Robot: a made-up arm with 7 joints.
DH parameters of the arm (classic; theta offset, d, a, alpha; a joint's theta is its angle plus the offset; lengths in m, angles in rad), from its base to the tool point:
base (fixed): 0 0 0 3.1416
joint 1: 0 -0.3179 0 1.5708
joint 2: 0 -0.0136 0 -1.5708
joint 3: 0 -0.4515 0 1.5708
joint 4: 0 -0.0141 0 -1.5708
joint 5: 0 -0.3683 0 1.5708
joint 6: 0 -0.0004 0 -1.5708
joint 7: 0 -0.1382 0 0
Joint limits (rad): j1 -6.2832..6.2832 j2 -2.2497..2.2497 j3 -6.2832..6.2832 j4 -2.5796..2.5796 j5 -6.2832..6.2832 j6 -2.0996..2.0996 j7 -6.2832..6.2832
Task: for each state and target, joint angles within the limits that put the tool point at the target. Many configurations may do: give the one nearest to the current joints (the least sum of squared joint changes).
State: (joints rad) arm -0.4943 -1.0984 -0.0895 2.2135 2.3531 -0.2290 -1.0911
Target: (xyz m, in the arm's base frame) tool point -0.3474 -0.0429 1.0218
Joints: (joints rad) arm -0.3678 -1.0853 -0.2290 1.2052 2.3430 -0.0441 -1.0911
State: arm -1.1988 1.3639 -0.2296 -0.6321 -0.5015 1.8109 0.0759
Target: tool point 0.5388 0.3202 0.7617
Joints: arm -0.6036 1.1936 -0.3925 -0.8971 -0.4580 1.9033 0.0759
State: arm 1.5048 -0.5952 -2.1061 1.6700 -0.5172 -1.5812 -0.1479
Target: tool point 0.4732 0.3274 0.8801
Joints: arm 1.9658 -0.6004 -2.0360 1.1193 -0.4660 -1.1973 -0.1479
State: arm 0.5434 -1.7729 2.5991 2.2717 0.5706 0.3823 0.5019
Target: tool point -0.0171 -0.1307 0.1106
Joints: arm 0.5180 -1.8677 2.4941 2.5555 0.5301 0.4037 0.5019
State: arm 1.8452 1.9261 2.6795 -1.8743 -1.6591 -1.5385 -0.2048
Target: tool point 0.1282 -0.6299 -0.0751
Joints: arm 1.8262 1.8134 2.6296 -1.1536 -1.8829 -1.2735 -0.2048
